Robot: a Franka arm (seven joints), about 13 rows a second.
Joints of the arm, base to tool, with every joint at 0 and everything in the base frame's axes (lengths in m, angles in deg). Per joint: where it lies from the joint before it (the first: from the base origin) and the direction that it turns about. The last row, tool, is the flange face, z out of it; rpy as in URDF.
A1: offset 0.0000 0.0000 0.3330 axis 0 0 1
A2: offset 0.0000 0.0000 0.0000 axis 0 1 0
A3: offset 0.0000 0.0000 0.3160 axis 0 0 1
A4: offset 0.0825 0.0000 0.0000 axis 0 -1 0
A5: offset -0.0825 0.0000 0.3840 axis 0 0 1
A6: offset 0.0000 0.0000 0.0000 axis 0 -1 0
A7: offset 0.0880 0.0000 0.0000 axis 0 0 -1
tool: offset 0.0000 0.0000 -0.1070 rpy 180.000 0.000 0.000
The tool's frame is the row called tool.
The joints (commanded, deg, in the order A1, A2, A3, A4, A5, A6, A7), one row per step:
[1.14 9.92 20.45 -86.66 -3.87 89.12 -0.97]
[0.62 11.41 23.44 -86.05 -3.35 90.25 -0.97]
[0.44 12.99 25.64 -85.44 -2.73 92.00 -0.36]
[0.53 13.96 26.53 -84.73 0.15 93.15 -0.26]
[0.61 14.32 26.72 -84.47 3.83 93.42 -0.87]
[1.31 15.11 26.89 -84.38 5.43 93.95 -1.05]
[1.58 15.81 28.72 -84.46 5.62 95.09 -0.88]
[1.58 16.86 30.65 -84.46 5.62 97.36 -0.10]
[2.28 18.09 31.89 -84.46 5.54 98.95 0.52]
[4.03 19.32 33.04 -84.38 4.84 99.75 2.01]
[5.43 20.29 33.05 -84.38 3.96 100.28 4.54]
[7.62 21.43 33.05 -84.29 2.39 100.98 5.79]
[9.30 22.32 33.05 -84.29 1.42 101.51 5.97]
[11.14 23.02 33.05 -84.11 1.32 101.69 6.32]
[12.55 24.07 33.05 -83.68 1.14 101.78 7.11]
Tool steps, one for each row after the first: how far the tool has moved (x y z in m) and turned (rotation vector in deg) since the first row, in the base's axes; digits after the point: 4 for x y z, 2 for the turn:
[-0.0005 0.0236 -0.0064 1.68 0.10 2.31]
[0.0012 0.0437 -0.0128 3.60 -0.22 3.49]
[0.0016 0.0578 -0.0138 7.18 0.27 3.80]
[-0.0002 0.0662 -0.0137 10.82 1.68 4.05]
[-0.0015 0.0774 -0.0193 12.58 2.64 4.70]
[-0.0073 0.0966 -0.0229 13.62 2.69 6.33]
[-0.0092 0.1143 -0.0274 15.04 1.96 7.01]
[-0.0126 0.1324 -0.0352 15.99 2.03 7.92]
[-0.0234 0.1581 -0.0438 15.98 2.64 9.16]
[-0.0276 0.1709 -0.0530 15.15 3.08 8.07]
[-0.0360 0.1904 -0.0632 14.06 3.06 9.17]
[-0.0434 0.2055 -0.0718 13.47 3.17 10.75]
[-0.0539 0.2225 -0.0772 13.45 3.75 12.14]
[-0.0603 0.2354 -0.0844 13.36 4.48 12.63]

